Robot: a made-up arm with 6 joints.
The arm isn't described. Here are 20 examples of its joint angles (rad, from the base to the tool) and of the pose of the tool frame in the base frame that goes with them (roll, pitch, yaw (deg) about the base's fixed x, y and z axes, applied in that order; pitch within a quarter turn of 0, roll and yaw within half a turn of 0; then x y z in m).
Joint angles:
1: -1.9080 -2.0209 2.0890 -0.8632 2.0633 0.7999
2: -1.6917 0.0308 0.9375 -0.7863 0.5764 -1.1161
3: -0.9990 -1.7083 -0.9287 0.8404 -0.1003 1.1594
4: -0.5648 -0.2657 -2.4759 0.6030 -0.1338 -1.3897
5: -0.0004 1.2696 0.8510 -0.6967 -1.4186 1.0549
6: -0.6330 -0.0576 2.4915 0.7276 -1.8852 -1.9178
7: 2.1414 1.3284 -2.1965 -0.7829 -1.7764 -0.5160
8: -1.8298 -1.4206 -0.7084 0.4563 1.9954 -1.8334
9: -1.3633 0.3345 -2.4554 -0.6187 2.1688 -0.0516
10: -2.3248 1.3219 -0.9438 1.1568 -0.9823 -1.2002
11: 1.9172 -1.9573 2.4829 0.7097 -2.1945 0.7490
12: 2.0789 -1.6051 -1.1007 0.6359 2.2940 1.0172
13: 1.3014 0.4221 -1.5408 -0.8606 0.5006 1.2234
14: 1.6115 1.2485 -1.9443 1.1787 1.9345 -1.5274
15: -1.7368 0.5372 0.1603 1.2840 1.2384 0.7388
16: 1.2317 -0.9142 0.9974 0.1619 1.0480 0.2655
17: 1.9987 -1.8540 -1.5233 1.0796 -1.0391 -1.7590
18: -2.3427 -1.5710 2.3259 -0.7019 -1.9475 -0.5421
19: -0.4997 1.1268 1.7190 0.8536 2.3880 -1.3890
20: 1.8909 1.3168 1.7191 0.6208 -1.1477 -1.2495
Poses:
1: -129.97 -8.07 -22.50 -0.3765 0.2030 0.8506
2: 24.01 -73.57 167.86 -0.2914 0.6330 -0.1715
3: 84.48 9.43 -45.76 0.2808 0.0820 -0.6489
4: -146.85 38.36 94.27 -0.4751 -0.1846 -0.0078
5: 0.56 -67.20 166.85 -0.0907 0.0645 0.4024
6: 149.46 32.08 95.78 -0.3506 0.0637 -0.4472
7: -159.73 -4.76 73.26 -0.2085 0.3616 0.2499
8: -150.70 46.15 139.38 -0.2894 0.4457 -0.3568
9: -176.43 3.61 104.45 -0.4513 -0.1800 0.1892
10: -49.35 -0.63 -111.97 -0.2671 0.2813 0.6193
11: -91.62 29.97 -79.07 0.0544 -0.5628 0.2199
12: 101.36 30.94 -6.47 -0.5463 0.0411 -0.1066
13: 139.71 -15.88 117.37 -0.8012 0.3447 0.4482
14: -155.89 -29.32 72.89 -0.0830 0.4138 0.2198
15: -98.65 -43.33 -91.72 -0.1889 0.6088 0.3954
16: -61.30 -29.34 94.70 0.3514 -0.3798 0.4687
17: 152.54 46.96 23.53 -0.5492 -0.2756 -0.0512
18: 36.12 -2.80 -175.22 -0.7639 0.1316 0.2423
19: -104.80 -15.35 -85.75 0.0442 -0.3548 0.0124
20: 22.98 -9.95 -100.98 -0.8241 0.0326 0.2478
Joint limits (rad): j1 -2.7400..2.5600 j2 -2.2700..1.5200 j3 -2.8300..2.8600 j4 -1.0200..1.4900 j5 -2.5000..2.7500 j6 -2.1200..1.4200
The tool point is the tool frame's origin. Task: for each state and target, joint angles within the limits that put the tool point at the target. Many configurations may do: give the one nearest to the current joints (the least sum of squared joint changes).
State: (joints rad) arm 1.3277 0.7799 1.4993 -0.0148 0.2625 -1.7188
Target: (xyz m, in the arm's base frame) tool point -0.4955 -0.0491 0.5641
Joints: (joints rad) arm 1.6403 1.2441 1.2097 0.0464 0.3574 -2.1082
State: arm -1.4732 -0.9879 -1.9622 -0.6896 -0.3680 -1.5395
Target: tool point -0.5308 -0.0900 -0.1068
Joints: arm -1.6499 -1.1497 -2.3975 -0.7315 -0.3549 -1.7828
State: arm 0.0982 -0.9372 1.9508 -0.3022 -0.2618 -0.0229
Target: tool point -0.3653 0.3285 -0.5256
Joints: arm -0.1413 -0.9177 2.5168 -0.0777 -0.0861 -0.5247
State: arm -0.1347 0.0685 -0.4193 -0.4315 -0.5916 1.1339
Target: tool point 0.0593 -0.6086 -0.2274
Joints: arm -0.0575 -0.8504 -0.8093 -0.2923 -0.3127 1.2609
